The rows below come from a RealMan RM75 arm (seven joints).
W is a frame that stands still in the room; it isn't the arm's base.
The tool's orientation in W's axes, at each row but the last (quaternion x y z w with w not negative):
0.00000 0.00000 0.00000 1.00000
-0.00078 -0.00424 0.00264 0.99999
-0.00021 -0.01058 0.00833 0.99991
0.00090 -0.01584 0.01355 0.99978
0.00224 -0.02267 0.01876 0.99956
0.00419 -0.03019 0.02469 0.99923
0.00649 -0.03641 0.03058 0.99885
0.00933 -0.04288 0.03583 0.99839
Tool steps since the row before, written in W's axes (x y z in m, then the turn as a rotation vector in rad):
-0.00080 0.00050 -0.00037 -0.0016 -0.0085 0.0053
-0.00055 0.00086 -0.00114 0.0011 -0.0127 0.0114
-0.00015 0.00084 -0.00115 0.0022 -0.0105 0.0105
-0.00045 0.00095 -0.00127 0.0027 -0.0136 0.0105
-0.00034 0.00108 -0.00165 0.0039 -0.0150 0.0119
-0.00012 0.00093 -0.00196 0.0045 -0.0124 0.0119
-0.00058 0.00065 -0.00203 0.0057 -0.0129 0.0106
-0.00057 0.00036 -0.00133 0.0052 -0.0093 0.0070
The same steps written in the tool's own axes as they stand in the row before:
-0.00080 0.00050 -0.00037 -0.0016 -0.0085 0.0053
-0.00056 0.00086 -0.00113 0.0011 -0.0127 0.0114
-0.00016 0.00084 -0.00115 0.0022 -0.0105 0.0104
-0.00046 0.00096 -0.00126 0.0027 -0.0137 0.0104
-0.00037 0.00109 -0.00164 0.0039 -0.0151 0.0118
-0.00019 0.00092 -0.00196 0.0046 -0.0125 0.0117
-0.00069 0.00066 -0.00199 0.0057 -0.0131 0.0104
-0.00066 0.00038 -0.00128 0.0051 -0.0095 0.0067

